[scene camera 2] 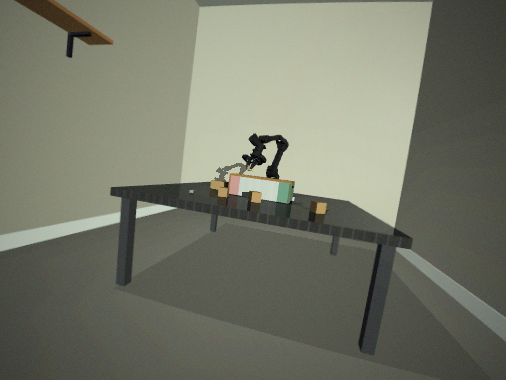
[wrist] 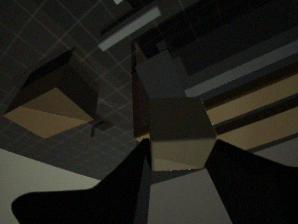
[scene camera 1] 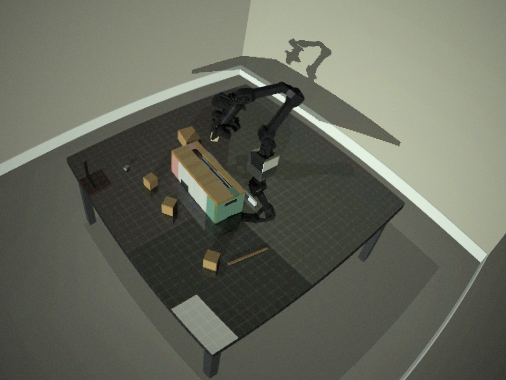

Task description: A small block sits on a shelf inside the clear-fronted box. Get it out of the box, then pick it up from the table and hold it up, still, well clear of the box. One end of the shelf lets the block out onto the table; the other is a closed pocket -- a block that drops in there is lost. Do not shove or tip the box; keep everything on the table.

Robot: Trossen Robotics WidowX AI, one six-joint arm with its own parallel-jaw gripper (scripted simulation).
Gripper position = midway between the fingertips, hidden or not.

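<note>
The gripper (wrist: 173, 141) is visible along with a tan block (wrist: 182, 136), and a long box shows in the wrist view (wrist: 237, 70) too. Scene camera 1 shows the long box (scene camera 1: 220, 196). The box also appears in scene camera 2 (scene camera 2: 277, 190).
</note>
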